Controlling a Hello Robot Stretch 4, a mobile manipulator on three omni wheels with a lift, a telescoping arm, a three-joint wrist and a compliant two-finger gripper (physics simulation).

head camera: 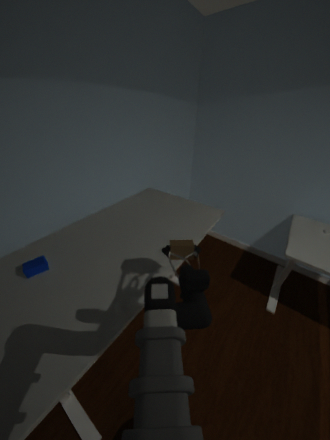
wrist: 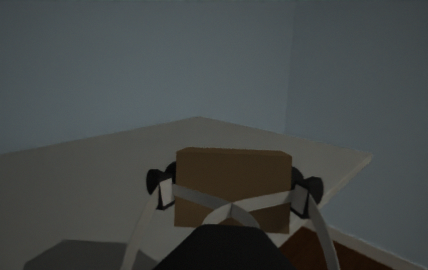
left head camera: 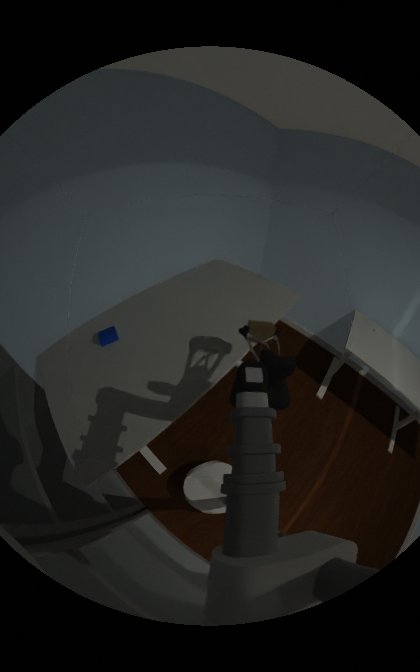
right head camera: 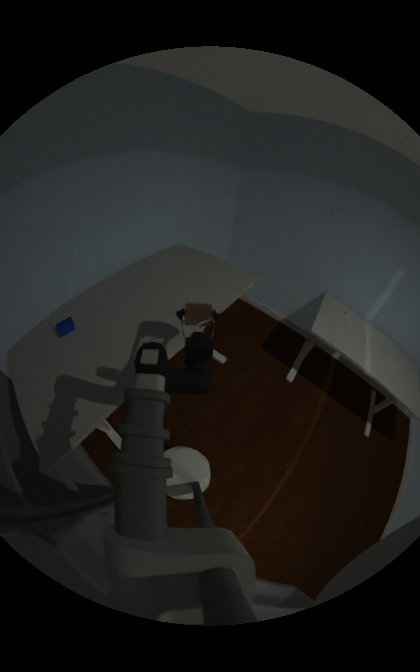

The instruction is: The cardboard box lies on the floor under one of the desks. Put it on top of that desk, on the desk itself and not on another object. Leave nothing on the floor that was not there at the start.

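Frame: origin at the robot's base, x left, y back, z up, level; millimetres.
Seen in the pictures: gripper, fingertip midpoint: (head camera: 181, 247) (wrist: 232, 179).
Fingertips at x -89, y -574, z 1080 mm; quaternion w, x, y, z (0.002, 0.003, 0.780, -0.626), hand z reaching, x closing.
A point is followed by its place in that frame.
The brown cardboard box (head camera: 181, 246) {x -84, y -539, z 1115 mm} (left head camera: 261, 328) (right head camera: 198, 311) (wrist: 233, 170) {x -89, y -536, z 1106 mm} is off the floor and roughly upright. My gripper (head camera: 182, 250) {x -89, y -574, z 1080 mm} (left head camera: 260, 332) (right head camera: 198, 315) (wrist: 232, 179) {x -89, y -574, z 1080 mm} is shut on it, with one dark fingertip pad at each side. In the head views the box shows over the front edge of the large pale desk (head camera: 100, 250) {x 314, y -730, z 923 mm} (left head camera: 180, 305) (right head camera: 140, 290) (wrist: 100, 160) {x 274, y -988, z 922 mm}, near its right end. The shadow of the arm and gripper falls on the desk top to the left, apart from the gripper. The box's lower edge shows in the wrist view, with desk top behind it.
A blue block (head camera: 36, 266) {x 559, y -585, z 965 mm} (left head camera: 108, 336) (right head camera: 65, 326) lies on the desk's left part. A second pale desk (head camera: 312, 245) {x -1228, y -953, z 692 mm} (left head camera: 375, 345) (right head camera: 355, 340) stands at the right. A round white object (left head camera: 205, 482) (right head camera: 192, 462) stands below the arm. Walls meet behind the large desk.
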